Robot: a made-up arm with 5 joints. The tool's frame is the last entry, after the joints. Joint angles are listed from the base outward.
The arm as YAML. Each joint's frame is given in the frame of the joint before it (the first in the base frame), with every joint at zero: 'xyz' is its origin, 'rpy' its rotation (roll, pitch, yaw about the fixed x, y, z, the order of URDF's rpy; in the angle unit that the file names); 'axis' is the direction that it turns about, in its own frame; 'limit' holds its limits. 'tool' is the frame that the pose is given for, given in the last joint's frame.
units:
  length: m
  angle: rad
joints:
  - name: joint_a
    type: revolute
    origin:
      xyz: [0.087, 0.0, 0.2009]
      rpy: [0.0, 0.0, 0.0]
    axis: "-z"
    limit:
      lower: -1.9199
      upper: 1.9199
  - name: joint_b
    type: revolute
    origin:
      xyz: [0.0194, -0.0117, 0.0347]
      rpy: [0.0, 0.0, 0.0]
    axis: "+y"
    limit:
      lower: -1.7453
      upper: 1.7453
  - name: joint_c
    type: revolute
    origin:
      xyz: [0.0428, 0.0, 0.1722]
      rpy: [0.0, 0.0, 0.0]
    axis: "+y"
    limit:
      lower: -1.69
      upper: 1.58
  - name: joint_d
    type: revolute
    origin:
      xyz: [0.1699, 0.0, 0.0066]
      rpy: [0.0, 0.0, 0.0]
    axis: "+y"
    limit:
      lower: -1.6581
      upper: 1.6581
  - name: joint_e
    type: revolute
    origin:
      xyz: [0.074, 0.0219, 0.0]
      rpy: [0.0, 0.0, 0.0]
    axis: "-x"
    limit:
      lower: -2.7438
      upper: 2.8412
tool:
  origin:
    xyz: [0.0, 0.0, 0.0]
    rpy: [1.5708, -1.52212, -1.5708]
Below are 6 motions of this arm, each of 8 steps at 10 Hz.
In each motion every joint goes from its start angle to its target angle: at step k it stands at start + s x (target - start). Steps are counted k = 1, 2, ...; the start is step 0. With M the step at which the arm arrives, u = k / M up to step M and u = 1 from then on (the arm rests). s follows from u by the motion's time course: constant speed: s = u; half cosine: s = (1 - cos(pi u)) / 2; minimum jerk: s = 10 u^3 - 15 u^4 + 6 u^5.
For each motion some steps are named. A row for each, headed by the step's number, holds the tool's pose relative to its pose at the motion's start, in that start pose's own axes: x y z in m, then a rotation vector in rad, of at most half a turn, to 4 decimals.
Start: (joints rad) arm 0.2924 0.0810 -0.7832 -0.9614 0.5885
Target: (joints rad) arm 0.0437 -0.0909 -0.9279 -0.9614 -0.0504
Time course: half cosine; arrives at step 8
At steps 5, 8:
5: 0.0671 -0.0144 -0.0329 -0.1028 -0.1993 -0.6086
8: 0.0950 -0.0285 -0.0439 -0.1333 -0.3027 -0.8751

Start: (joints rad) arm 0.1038 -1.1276 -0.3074 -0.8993 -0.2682
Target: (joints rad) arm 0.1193 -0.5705 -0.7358 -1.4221 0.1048
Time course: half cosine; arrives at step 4
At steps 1, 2, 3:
1: -0.0117 -0.0035 0.0014 0.0180 -0.0549 0.0562
2: -0.0399 -0.0121 0.0109 0.0495 -0.1911 0.1909
3: -0.0669 -0.0208 0.0288 0.0636 -0.3320 0.3233

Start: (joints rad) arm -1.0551 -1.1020 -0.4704 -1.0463 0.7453
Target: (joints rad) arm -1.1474 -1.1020 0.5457 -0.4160 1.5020
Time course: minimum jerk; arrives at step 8
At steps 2, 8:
2: -0.0173 0.0125 0.0166 0.1086 0.1316 0.0727
8: -0.0592 0.0576 0.2437 1.4540 0.8130 0.4754

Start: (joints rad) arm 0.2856 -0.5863 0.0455 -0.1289 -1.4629
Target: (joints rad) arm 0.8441 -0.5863 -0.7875 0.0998 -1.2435
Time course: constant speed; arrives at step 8
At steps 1, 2, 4, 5, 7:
1: 0.0116 0.0224 -0.0007 0.0714 -0.0584 0.0728
2: 0.0209 0.0452 0.0012 0.1415 -0.1154 0.1495
4: 0.0317 0.0906 0.0123 0.2771 -0.2245 0.3136
5: 0.0326 0.1124 0.0208 0.3428 -0.2763 0.4007
7: 0.0247 0.1521 0.0420 0.4702 -0.3734 0.5837

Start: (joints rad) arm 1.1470 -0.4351 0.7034 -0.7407 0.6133
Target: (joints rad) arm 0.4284 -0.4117 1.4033 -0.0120 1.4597
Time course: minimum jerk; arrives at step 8
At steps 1, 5, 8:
1: -0.0013 0.0038 0.0014 0.0213 0.0140 0.0085
5: -0.0409 0.1271 0.1320 1.1549 0.2489 0.5711
8: -0.0533 0.1317 0.2009 1.6358 0.1343 0.8523

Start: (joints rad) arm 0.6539 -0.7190 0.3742 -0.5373 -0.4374
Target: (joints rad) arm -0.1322 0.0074 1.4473 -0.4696 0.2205
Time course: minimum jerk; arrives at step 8
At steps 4, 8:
4: -0.1853 -0.0029 0.1100 0.0626 0.9915 0.1370
8: -0.1913 0.0001 0.2964 0.6289 1.9068 0.4717

